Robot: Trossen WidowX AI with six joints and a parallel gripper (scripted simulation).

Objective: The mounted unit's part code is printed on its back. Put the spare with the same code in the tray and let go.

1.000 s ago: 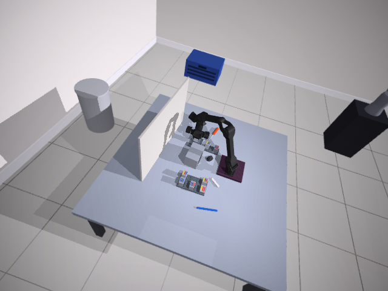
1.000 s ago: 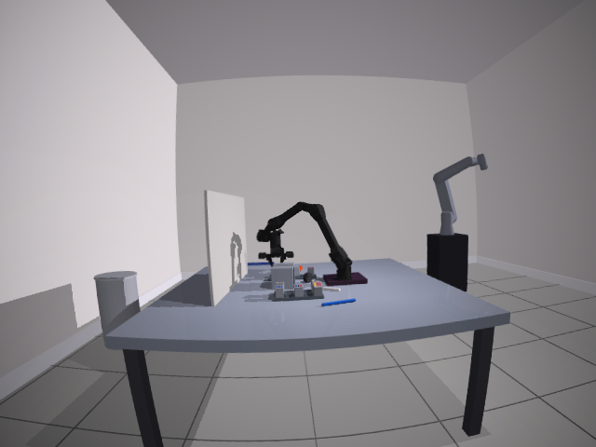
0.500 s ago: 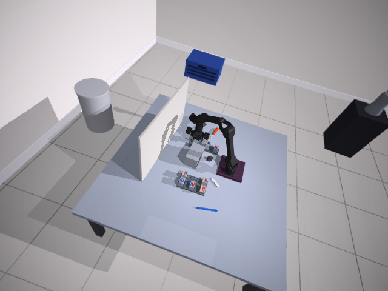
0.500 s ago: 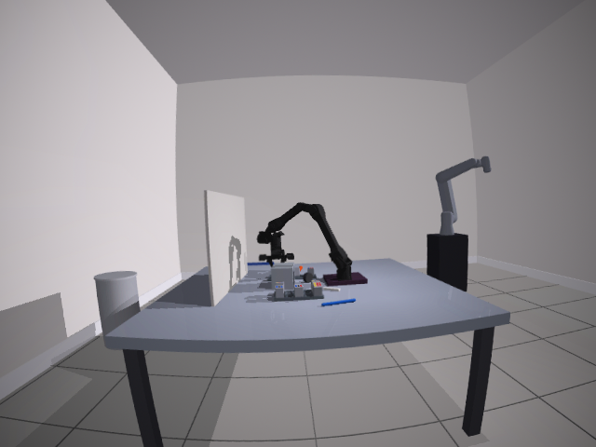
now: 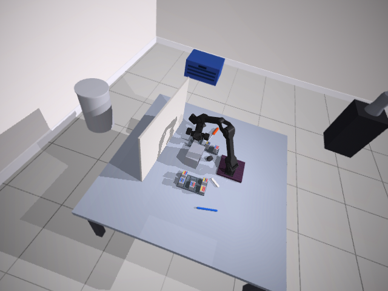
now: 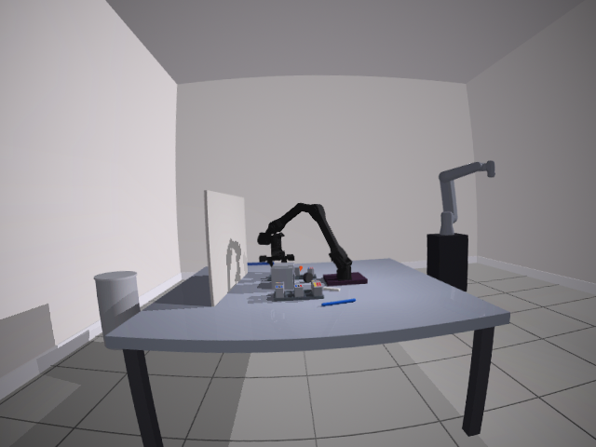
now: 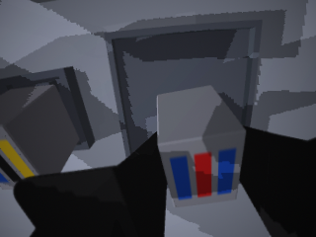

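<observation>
Right now my gripper tip is 30 mm below the grey spare. The rest, counted from my gripper tip: black tape roll: 160 mm behind, 120 mm to the left; white wall panel: 210 mm ahead, 200 mm above, 170 mm to the left; mounted unit: 180 mm to the left, 40 mm behind, 30 mm above.
</observation>
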